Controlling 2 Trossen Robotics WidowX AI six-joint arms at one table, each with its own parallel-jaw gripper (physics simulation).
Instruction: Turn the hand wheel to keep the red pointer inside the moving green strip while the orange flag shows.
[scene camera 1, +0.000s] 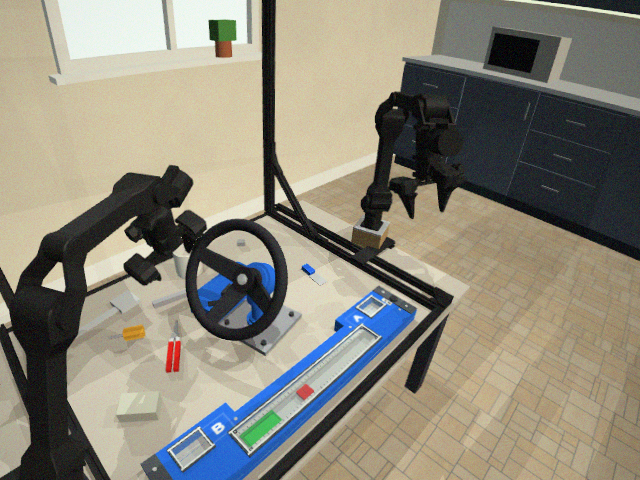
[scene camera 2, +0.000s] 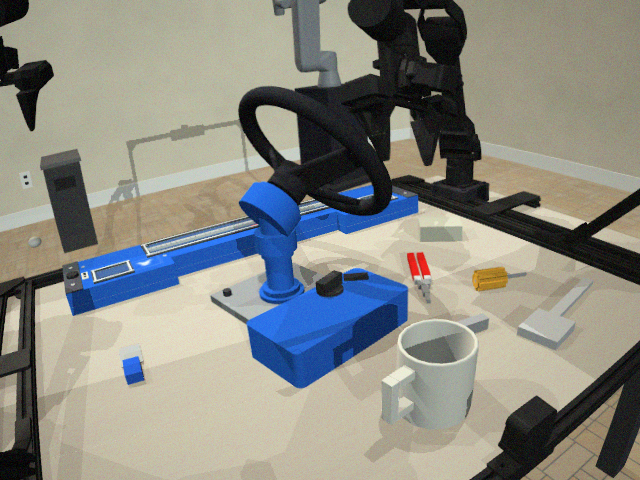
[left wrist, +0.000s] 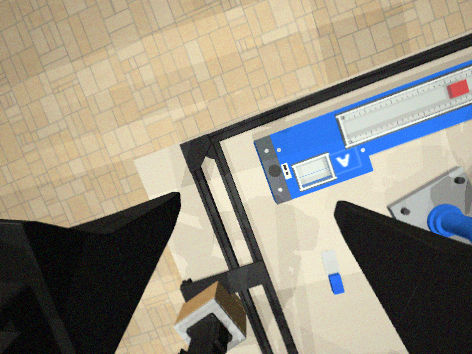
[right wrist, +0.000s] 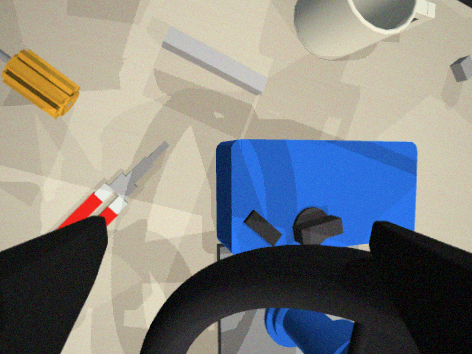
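Seen in the pictures: left gripper, fingertip midpoint: (scene camera 1: 427, 215) (scene camera 2: 7, 134) (left wrist: 257, 203); right gripper, fingertip midpoint: (scene camera 1: 173, 265) (scene camera 2: 408, 163) (right wrist: 241, 231); left arm's base, link origin: (scene camera 1: 371, 224) (left wrist: 209, 333); right arm's base, link origin: (scene camera 2: 459, 183).
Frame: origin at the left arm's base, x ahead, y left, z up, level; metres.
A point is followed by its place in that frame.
Observation:
The black hand wheel (scene camera 1: 281, 279) @(x 0.573, y -0.019, z 0.169 m) (scene camera 2: 356, 142) @(x 0.535, y -0.254, z 0.162 m) (right wrist: 250, 277) @(x 0.600, y -0.256, z 0.102 m) stands tilted on its blue column. On the blue panel (scene camera 1: 289, 376) @(x 0.634, y 0.037, z -0.040 m) (scene camera 2: 206, 255) @(x 0.499, y 0.065, z -0.056 m) (left wrist: 310, 127) @(x 0.383, y 0.191, z -0.041 m), the red pointer (scene camera 1: 305, 392) @(x 0.654, y 0.086, z -0.040 m) (left wrist: 458, 89) @(x 0.631, y 0.085, z -0.041 m) is outside the green strip (scene camera 1: 261, 428) @(x 0.766, y 0.048, z -0.041 m), on its A side. No orange flag shows in window A (scene camera 1: 370, 305) @(x 0.335, y 0.118, z -0.041 m) or B (scene camera 1: 191, 448) @(x 0.864, y -0.043, z -0.040 m). My right gripper (scene camera 1: 173, 263) @(x 0.609, y -0.282, z 0.123 m) (scene camera 2: 405, 157) @(x 0.609, y -0.282, z 0.123 m) (right wrist: 241, 231) @(x 0.609, y -0.282, z 0.123 m) is open and empty near the rim; one finger overlaps the rim in its wrist view, contact unclear. My left gripper (scene camera 1: 427, 213) @(x 0.241, y 0.195, z 0.218 m) (left wrist: 257, 203) @(x 0.241, y 0.195, z 0.218 m) is open and empty, high and away from the wheel.
A blue box (scene camera 2: 330, 320) (right wrist: 320, 180) with a black knob lies beside the column. A mug (scene camera 2: 439, 387) @(x 0.394, y -0.454, z -0.021 m) (right wrist: 335, 30) @(x 0.457, y -0.403, z -0.026 m), red pliers (scene camera 1: 173, 355) @(x 0.700, y -0.240, z -0.070 m) (scene camera 2: 418, 266) @(x 0.689, y -0.249, z -0.071 m), an orange-handled screwdriver (scene camera 1: 133, 332) @(x 0.708, y -0.364, z -0.052 m) (scene camera 2: 490, 278) @(x 0.689, y -0.378, z -0.057 m) and a pale block (scene camera 1: 138, 405) @(x 0.846, y -0.201, z -0.051 m) (scene camera 2: 440, 228) @(x 0.820, y -0.220, z -0.055 m) also lie on the table.

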